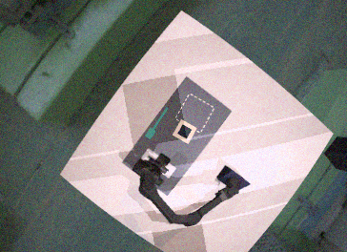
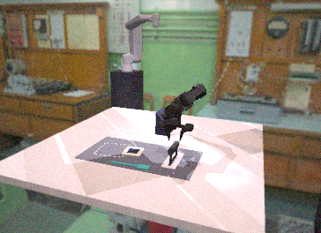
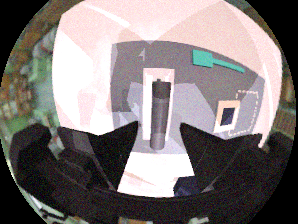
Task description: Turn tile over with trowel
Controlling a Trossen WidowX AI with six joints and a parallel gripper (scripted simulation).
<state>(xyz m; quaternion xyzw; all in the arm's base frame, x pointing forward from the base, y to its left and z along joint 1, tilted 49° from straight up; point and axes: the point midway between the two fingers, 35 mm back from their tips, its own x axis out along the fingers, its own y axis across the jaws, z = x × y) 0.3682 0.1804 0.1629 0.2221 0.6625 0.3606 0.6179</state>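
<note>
Right now my gripper tip is 3 cm past the small trowel, 1 cm to the left of it and 7 cm above it. Also, from my gripper tip: tile (2 cm ahead, 25 cm to the right, 11 cm below); then teal trowel (16 cm ahead, 15 cm to the right, 11 cm below); then grey mat (3 cm ahead, 19 cm to the right, 13 cm below).
</note>
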